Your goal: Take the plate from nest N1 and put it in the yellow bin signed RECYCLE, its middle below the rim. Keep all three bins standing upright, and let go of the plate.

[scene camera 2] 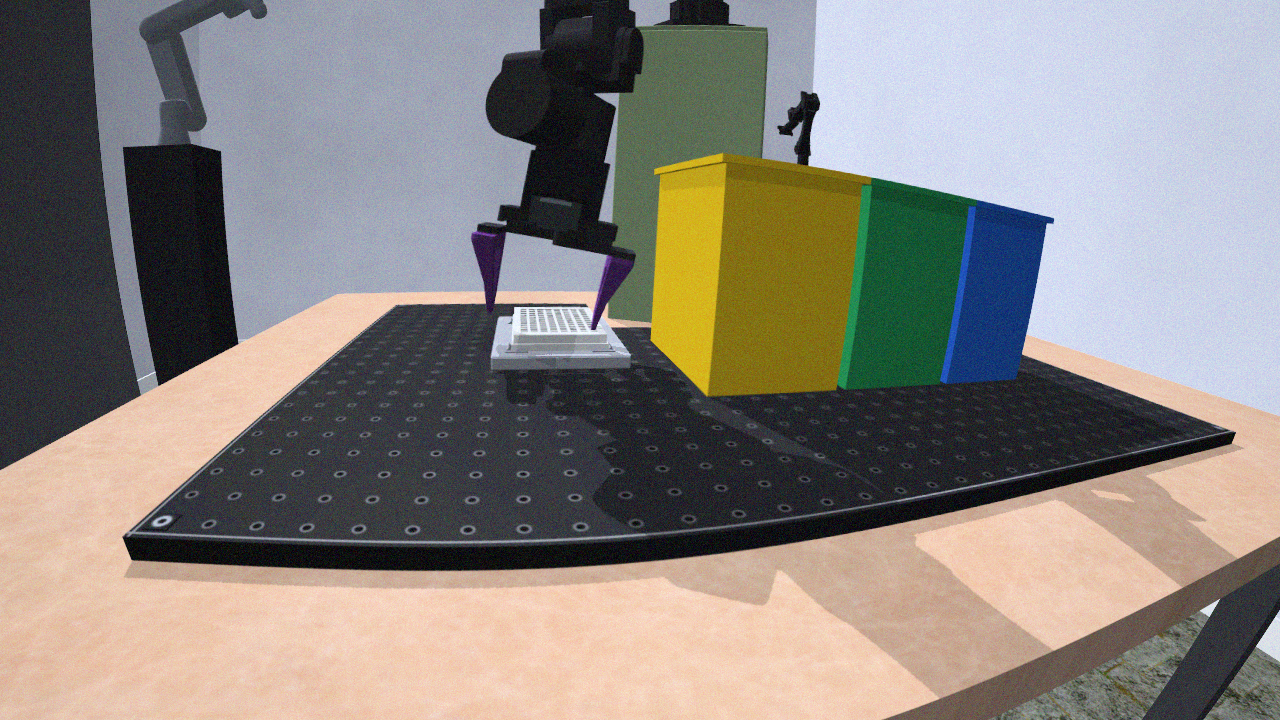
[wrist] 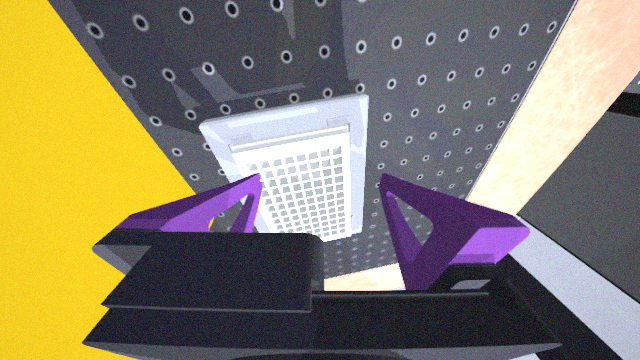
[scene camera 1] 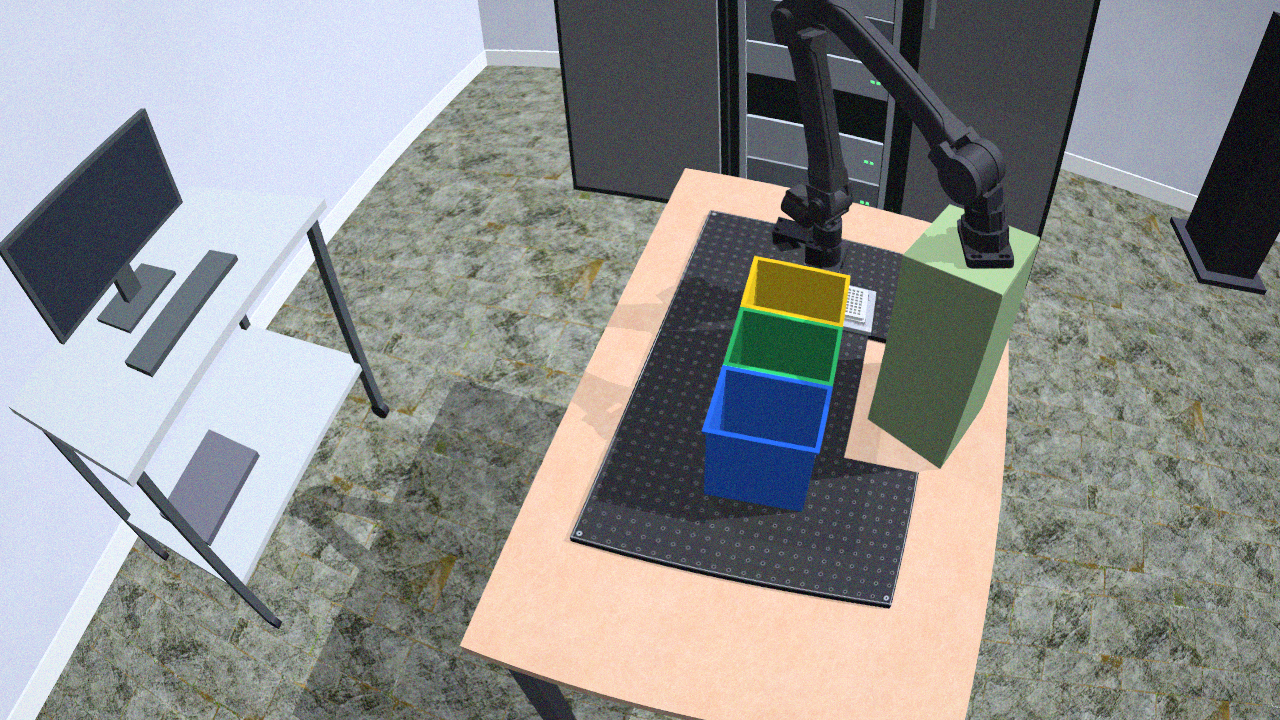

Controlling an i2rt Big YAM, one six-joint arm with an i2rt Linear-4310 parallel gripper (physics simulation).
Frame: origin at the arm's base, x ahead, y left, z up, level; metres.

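Seen in the pictures: gripper, fingertip midpoint: (scene camera 2: pixel 540 321) (wrist: pixel 320 180); arm's base, origin of the base link: (scene camera 2: pixel 699 35) (scene camera 1: pixel 985 246).
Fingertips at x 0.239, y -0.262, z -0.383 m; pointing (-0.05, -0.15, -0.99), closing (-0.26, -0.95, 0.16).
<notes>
Offsets run from my fingertips to a thing's top centre. Level surfaces: height alone.
The white gridded plate @[dx -0.027, dy +0.020, dz -0.005 m] (scene camera 1: pixel 856 304) (scene camera 2: pixel 556 324) (wrist: pixel 311 190) sits flat in its pale grey nest (scene camera 1: pixel 859 327) (scene camera 2: pixel 559 362) (wrist: pixel 357 120), beside the yellow bin. My gripper (scene camera 2: pixel 542 320) (wrist: pixel 320 180) is open with nothing between its purple fingers. In scene camera 2 its tips are near the height of the plate's top, one tip in front of the plate's right part, the other left of the plate. In the wrist view the left tip overlaps the plate's left edge and the right tip is beyond the nest's right edge. The yellow bin @[dx +0.064, dy +0.171, dz +0.149 m] (scene camera 1: pixel 796 295) (scene camera 2: pixel 778 277) (wrist: pixel 75 150) stands upright; its sign does not show.
The green bin @[dx +0.081, dy +0.300, dz +0.149 m] (scene camera 1: pixel 783 344) (scene camera 2: pixel 908 286) and blue bin @[dx +0.097, dy +0.429, dz +0.149 m] (scene camera 1: pixel 760 465) (scene camera 2: pixel 998 295) stand upright in a row beyond the yellow one, on the black perforated board @[dz -0.031 m] (scene camera 1: pixel 742 546) (scene camera 2: pixel 402 465) (wrist: pixel 425 110). The arm's tall green pedestal (scene camera 1: pixel 939 340) (scene camera 2: pixel 693 116) stands beside the row.
</notes>
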